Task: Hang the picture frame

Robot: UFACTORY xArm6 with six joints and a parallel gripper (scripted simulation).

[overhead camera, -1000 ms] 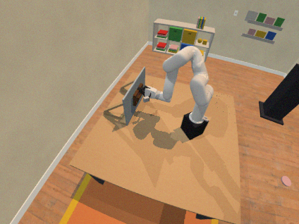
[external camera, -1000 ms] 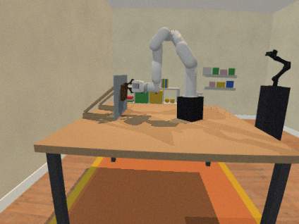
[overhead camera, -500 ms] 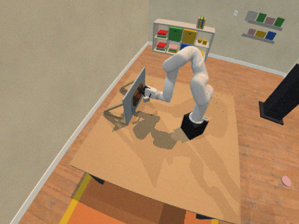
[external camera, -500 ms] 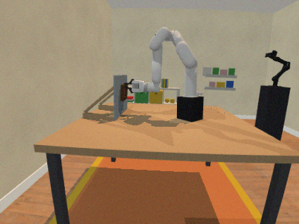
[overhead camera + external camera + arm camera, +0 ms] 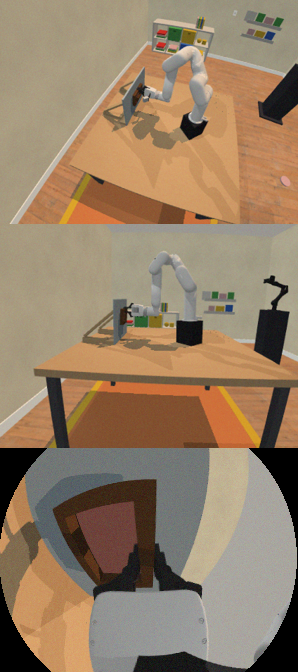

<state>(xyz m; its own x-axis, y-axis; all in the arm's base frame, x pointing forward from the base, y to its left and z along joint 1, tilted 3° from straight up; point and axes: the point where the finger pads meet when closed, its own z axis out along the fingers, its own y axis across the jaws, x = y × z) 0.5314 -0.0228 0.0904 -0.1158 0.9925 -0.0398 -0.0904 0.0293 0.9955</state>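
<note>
My gripper is now 2 cm short of the brown picture frame, 1 cm to the right of it and 5 cm above it. The rest, counted from my hand: grey panel: 4 cm ahead, 8 cm below.
</note>
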